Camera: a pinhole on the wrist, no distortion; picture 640 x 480 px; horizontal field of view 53.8 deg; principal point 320.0 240.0 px. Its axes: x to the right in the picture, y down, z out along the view. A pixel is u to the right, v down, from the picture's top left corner.
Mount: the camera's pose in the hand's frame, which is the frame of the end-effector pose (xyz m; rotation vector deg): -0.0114 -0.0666 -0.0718 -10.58 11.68 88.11
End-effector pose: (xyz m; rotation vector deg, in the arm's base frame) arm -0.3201 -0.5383 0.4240 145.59 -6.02 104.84
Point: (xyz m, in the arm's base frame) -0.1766 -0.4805 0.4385
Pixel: 165.6 27.7
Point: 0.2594 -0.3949 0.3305
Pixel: 45.6 139.5
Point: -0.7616 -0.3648 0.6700
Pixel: behind the camera
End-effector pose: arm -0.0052 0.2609 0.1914 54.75 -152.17 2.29
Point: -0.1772 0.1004 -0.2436
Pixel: 180.8 126.8
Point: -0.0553 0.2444 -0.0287
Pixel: 303.7 267.8
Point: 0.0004 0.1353 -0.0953
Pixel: 48.1 248.1
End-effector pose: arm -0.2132 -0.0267 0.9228 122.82 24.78 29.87
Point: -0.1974 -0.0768 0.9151
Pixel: 592.4 259.1
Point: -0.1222 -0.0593 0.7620
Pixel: 54.4 125.5
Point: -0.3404 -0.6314 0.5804
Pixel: outside the picture
